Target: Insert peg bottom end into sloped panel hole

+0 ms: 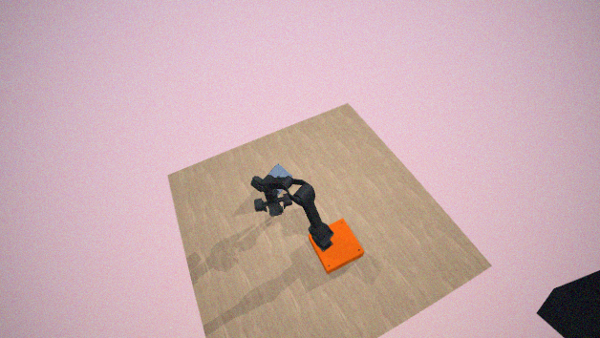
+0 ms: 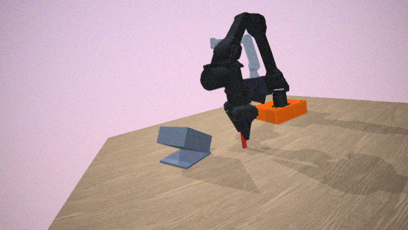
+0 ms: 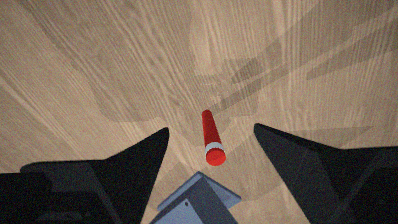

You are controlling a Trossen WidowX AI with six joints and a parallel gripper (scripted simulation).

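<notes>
My gripper tip is 14 cm short of the sloped panel, 11 cm to the left of it and 2 cm below it. From my gripper tip the other things lie so: red peg 2 cm above.
</notes>
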